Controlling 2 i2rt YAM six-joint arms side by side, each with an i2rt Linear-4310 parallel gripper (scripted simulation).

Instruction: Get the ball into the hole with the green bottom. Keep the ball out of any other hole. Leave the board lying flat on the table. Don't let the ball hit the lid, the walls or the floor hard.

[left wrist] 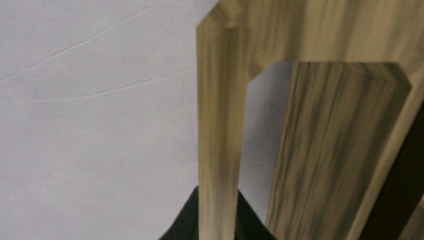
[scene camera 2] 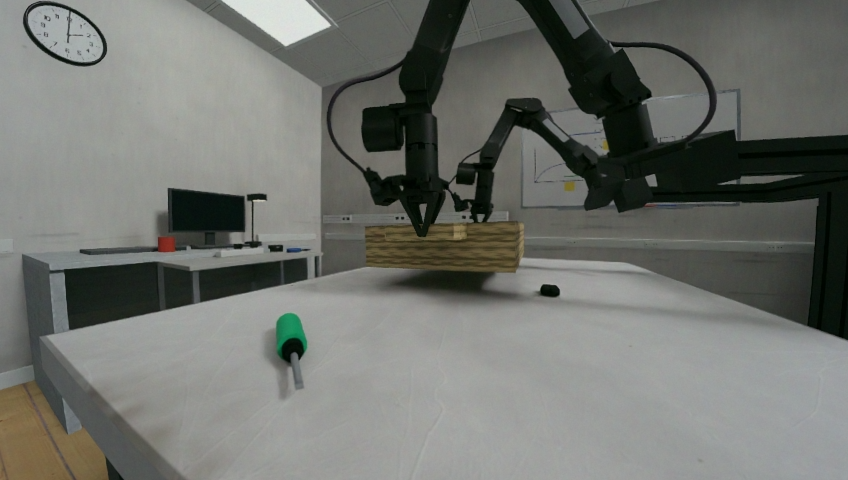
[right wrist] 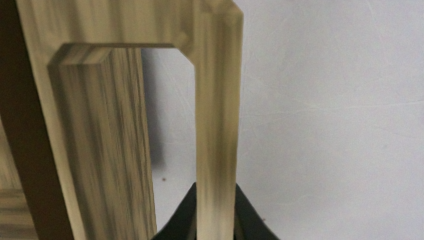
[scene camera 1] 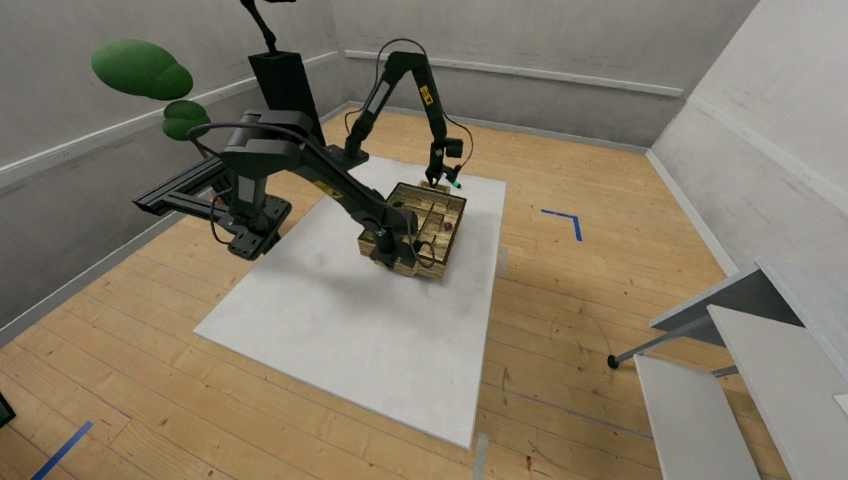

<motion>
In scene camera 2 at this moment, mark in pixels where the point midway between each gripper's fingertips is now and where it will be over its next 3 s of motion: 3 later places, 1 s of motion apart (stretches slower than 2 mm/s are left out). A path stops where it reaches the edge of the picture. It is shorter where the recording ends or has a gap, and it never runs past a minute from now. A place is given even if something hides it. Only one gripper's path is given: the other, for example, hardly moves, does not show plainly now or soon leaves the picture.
My left gripper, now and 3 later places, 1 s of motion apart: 423, 236; 414, 227; 417, 236; 419, 236
</motion>
